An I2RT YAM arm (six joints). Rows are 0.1 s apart.
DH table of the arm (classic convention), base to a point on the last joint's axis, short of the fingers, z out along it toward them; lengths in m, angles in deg. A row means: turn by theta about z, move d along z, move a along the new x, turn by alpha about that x. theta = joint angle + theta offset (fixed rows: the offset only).
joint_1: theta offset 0  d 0.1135  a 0.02  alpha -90
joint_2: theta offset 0  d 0  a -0.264  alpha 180
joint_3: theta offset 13.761  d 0  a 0.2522  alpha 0
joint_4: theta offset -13.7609  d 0  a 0.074  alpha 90
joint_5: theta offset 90  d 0  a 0  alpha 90
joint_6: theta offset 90  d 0.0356  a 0  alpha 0
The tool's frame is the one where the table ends.
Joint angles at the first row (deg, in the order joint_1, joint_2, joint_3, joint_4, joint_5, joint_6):
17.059, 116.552, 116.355, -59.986, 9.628, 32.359
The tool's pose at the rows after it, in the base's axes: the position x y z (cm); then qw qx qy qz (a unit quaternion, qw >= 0):
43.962 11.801 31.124 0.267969 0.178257 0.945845 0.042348
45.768 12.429 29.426 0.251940 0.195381 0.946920 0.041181
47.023 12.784 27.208 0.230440 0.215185 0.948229 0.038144
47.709 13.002 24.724 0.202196 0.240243 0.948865 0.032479
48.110 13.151 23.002 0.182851 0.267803 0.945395 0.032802
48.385 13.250 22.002 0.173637 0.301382 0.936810 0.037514
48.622 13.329 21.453 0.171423 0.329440 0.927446 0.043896
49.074 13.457 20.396 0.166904 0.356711 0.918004 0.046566
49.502 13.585 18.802 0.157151 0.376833 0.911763 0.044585
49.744 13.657 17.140 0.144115 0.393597 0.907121 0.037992
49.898 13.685 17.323 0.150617 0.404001 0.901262 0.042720
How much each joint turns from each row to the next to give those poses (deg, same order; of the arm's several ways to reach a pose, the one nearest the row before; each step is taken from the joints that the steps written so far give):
-1.332, 4.635, 6.275, -1.160, -0.634, 2.274
0.130, 5.857, 5.857, -1.966, -0.109, 2.295
-0.022, 4.392, 2.729, -0.960, -0.284, 2.513
0.000, 3.149, 0.308, -0.635, -0.372, 3.191
0.000, 2.052, -0.002, -0.131, -0.546, 3.475
0.000, 1.204, -0.019, 0.327, -0.328, 4.153
0.001, 0.700, 0.000, 0.678, -0.175, 3.476
0.000, 1.682, 0.676, 0.547, 0.000, 3.387
-0.001, 2.078, 0.309, 0.566, -0.109, 2.535
0.001, 1.945, 0.022, 0.132, -0.044, 2.121
0.000, 0.021, 0.347, 0.525, 0.240, 1.289

